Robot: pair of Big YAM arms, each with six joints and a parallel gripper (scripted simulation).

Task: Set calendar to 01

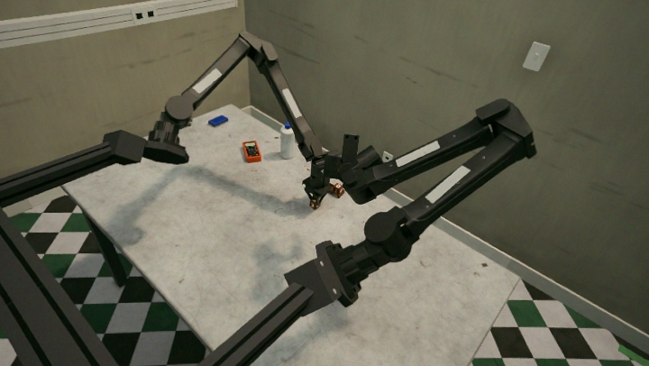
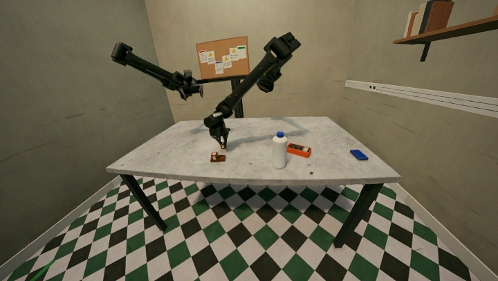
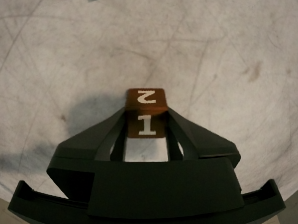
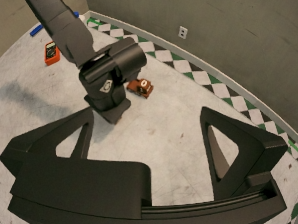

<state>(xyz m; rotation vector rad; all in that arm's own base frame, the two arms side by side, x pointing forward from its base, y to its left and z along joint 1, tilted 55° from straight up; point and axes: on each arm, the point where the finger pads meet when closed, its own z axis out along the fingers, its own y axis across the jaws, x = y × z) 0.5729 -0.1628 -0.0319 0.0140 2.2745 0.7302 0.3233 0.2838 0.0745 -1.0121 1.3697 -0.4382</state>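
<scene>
The brown tray lies 130 mm ahead of my left hand and 20 mm below it. Also, from my left hand: blue block 150 mm ahead, 750 mm to the left, 20 mm below; then white bottle 180 mm ahead, 320 mm to the left, 50 mm above.
</scene>
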